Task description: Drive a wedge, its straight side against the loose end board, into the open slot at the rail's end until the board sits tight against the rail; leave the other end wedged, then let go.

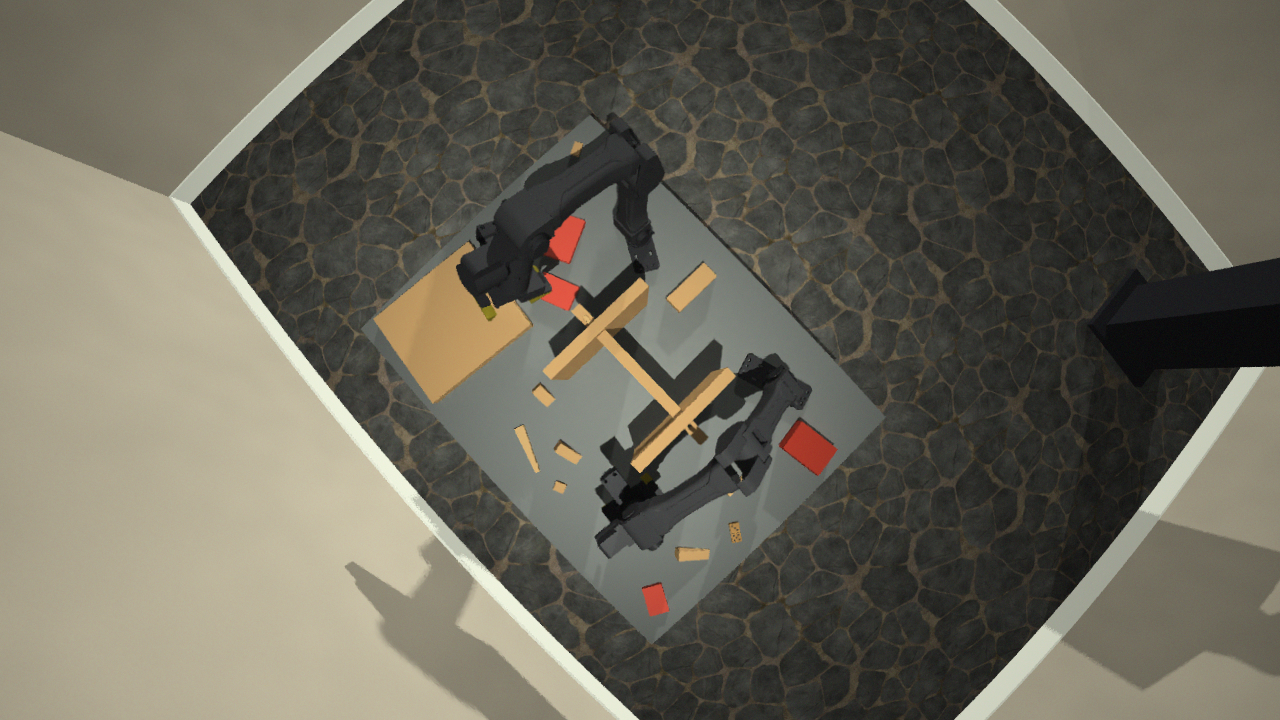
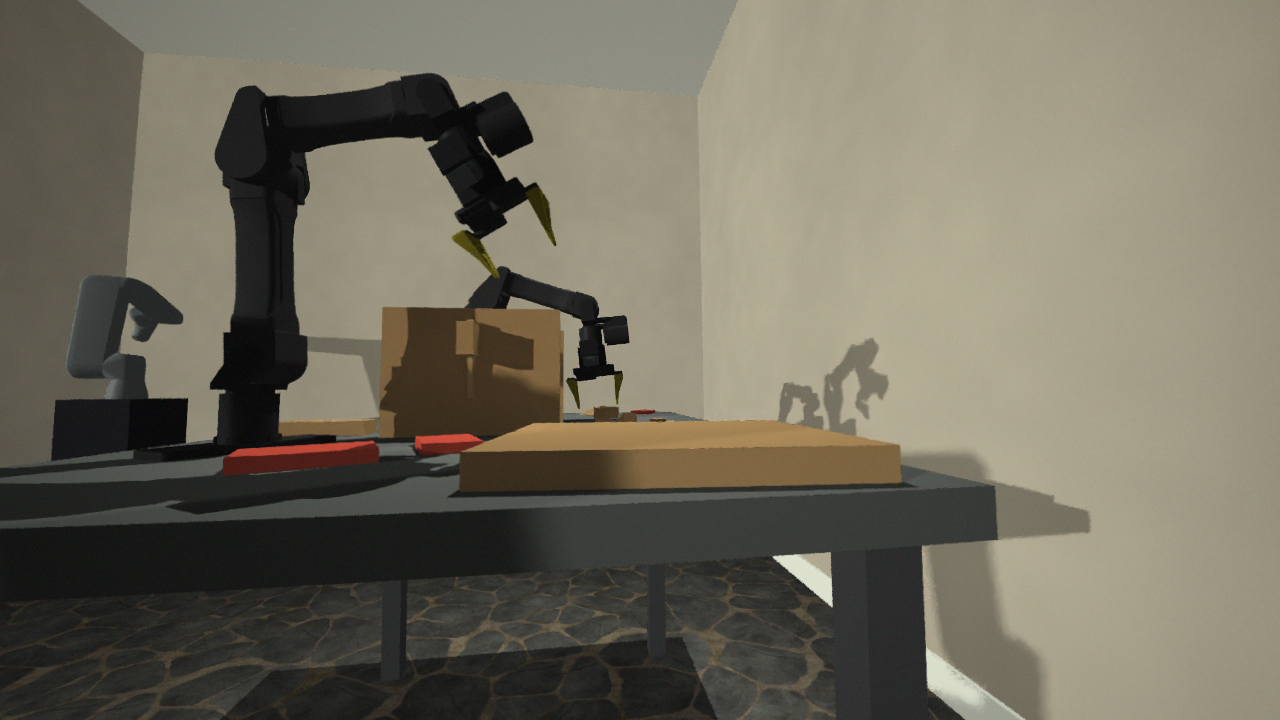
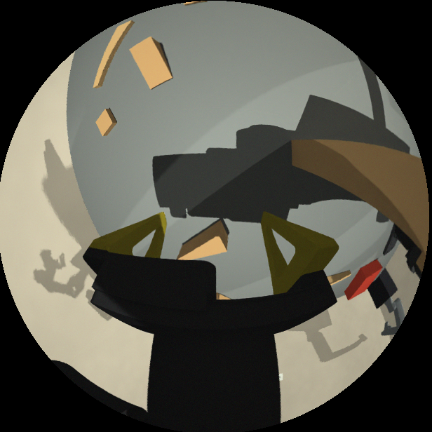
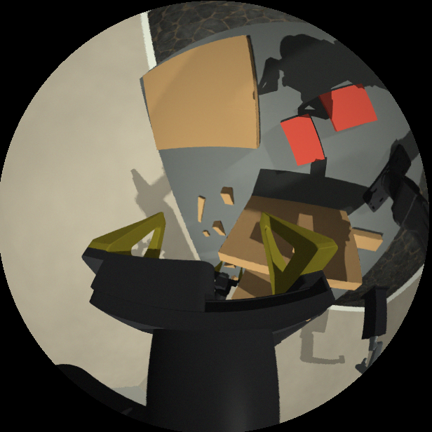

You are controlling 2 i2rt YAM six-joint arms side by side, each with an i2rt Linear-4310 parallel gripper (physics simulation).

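Seen in the pictures: left gripper, fingertip midpoint: (image 2: 598,406); right gripper, fingertip midpoint: (image 1: 509,309) (image 2: 526,261); left arm's base, link origin: (image 1: 774,382); right arm's base, link origin: (image 1: 638,237).
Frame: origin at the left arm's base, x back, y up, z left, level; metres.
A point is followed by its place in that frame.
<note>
A tan rail (image 1: 637,372) @[x -0.158, y 0.196, z -0.335 m] spans two upright tan end boards. The upper-left board (image 1: 572,353) @[x -0.189, y 0.217, z -0.477 m] (image 2: 429,340) @[x -0.046, y 0.161, z -0.452 m] (image 4: 239,242) has a rail end poking through it. The lower-right board (image 1: 662,443) @[x -0.265, y 0.218, z -0.215 m] (image 3: 360,170) also has a short end showing beyond it. Which board is loose, and any slot gap, I cannot make out. A thin, tapered tan piece (image 1: 527,449) @[x -0.477, y 0.009, z -0.496 m] (image 3: 107,57) (image 4: 201,207) lies on the table. My left gripper (image 2: 597,394) @[x -0.440, y 0.033, z -0.207 m] (image 3: 213,216) is open and empty, above the table beside the lower-right board. My right gripper (image 2: 525,259) @[x -0.172, y 0.264, z -0.628 m] (image 4: 212,217) is open and empty, high near the upper-left board.
A large tan slab (image 1: 447,331) @[x -0.306, y 0.029, z -0.838 m] (image 2: 680,465) @[x -0.219, y 0.017, z -0.979 m] (image 4: 200,100) lies at the table's left corner. Small tan blocks (image 1: 567,451) @[x -0.427, y 0.017, z -0.399 m] (image 3: 151,63), a longer block (image 1: 691,286) @[x 0.113, y 0.025, z -0.322 m], a speckled block (image 1: 734,531) @[x -0.404, y 0.009, z 0.094 m] and several red blocks (image 1: 807,446) @[x -0.112, y 0.037, z 0.147 m] (image 4: 302,140) lie about the table.
</note>
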